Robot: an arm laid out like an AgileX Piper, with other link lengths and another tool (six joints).
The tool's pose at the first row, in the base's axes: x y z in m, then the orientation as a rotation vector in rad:
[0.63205 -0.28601 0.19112 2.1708 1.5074 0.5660]
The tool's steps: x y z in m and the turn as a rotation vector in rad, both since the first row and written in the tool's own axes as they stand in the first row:
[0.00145 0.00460 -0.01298 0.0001 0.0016 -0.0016]
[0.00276 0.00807 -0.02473 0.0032 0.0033 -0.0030]
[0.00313 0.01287 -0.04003 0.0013 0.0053 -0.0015]
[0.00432 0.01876 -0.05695 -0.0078 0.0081 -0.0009]
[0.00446 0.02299 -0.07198 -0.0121 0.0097 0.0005]
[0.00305 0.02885 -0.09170 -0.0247 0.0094 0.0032]
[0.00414 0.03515 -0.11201 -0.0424 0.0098 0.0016]
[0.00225 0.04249 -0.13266 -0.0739 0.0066 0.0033]
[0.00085 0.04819 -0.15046 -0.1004 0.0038 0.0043]
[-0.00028 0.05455 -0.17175 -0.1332 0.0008 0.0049]
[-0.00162 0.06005 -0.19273 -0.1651 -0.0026 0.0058]
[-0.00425 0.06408 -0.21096 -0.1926 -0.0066 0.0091]
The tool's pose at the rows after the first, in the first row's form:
[0.62880 -0.28454 0.20450 2.1695 1.5099 0.5673]
[0.62533 -0.28300 0.21622 2.1707 1.5140 0.5668]
[0.62059 -0.28233 0.23153 2.1706 1.5124 0.5709]
[0.61605 -0.28104 0.24885 2.1644 1.5078 0.5801]
[0.61095 -0.28045 0.26360 2.1624 1.5047 0.5851]
[0.60398 -0.28127 0.28299 2.1552 1.4943 0.5936]
[0.59783 -0.27980 0.30332 2.1404 1.4855 0.6045]
[0.59131 -0.28142 0.32427 2.1178 1.4632 0.6207]
[0.58530 -0.28241 0.34199 2.0984 1.4449 0.6338]
[0.57793 -0.28294 0.36298 2.0737 1.4231 0.6500]
[0.57000 -0.28343 0.38321 2.0498 1.4014 0.6649]
[0.56207 -0.28500 0.40024 2.0312 1.3796 0.6771]

